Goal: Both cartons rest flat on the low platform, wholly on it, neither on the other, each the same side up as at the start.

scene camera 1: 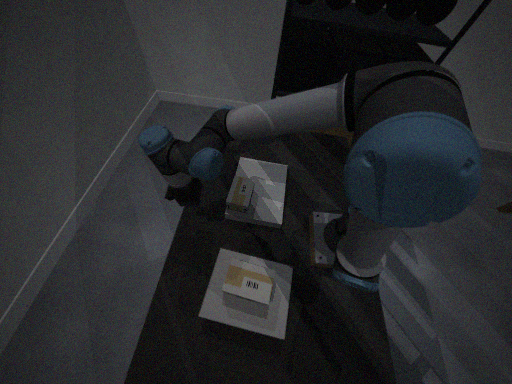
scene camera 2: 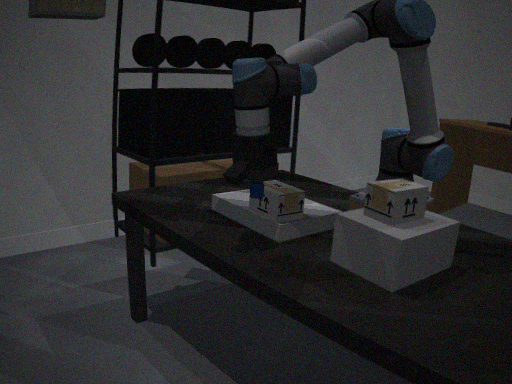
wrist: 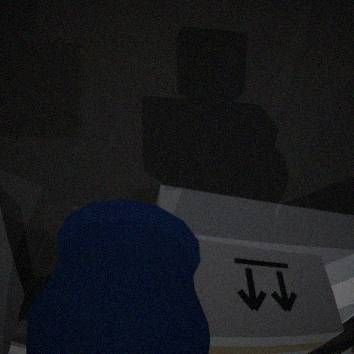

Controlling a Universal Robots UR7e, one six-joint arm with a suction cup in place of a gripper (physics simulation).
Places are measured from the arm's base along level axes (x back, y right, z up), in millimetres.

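Pixels of known places: hand, tool point: [scene camera 2: 257, 195] [wrist: 126, 258].
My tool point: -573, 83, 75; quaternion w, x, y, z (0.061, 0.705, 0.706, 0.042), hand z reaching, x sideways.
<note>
Behind a point stands the place of what it marks, as x, y, z.
One white carton [scene camera 1: 241, 193] {-411, 144, 57} [scene camera 2: 283, 199] {-454, 100, 42} [wrist: 267, 291] {-456, 167, 21} with brown tape and arrow marks rests flat on the low white platform [scene camera 1: 270, 169] {-278, 335, -19} [scene camera 2: 231, 203] {-441, 303, -22} [wrist: 246, 214] {-465, 159, -47}, near its left edge. The second carton [scene camera 1: 248, 285] {-375, -193, 132} [scene camera 2: 397, 198] {-436, -209, 115} sits on the taller white block [scene camera 1: 223, 312] {-441, -258, 53} [scene camera 2: 392, 251] {-507, -249, 21}. My blue suction cup [scene camera 2: 256, 191] [wrist: 119, 281] hangs low beside the first carton's side, not on its top. Nothing hangs from it. In the overhead view the wrist hides the cup.
Both blocks stand on a dark table [scene camera 1: 186, 331] {-562, -315, -67} [scene camera 2: 198, 231] {-590, 272, -67}. A black shelf rack [scene camera 2: 116, 123] stands behind it, with dark balls and a brown box. The arm's base [scene camera 1: 360, 264] [scene camera 2: 409, 157] stands at the table's right side, by a wooden bench [scene camera 2: 475, 144].
</note>
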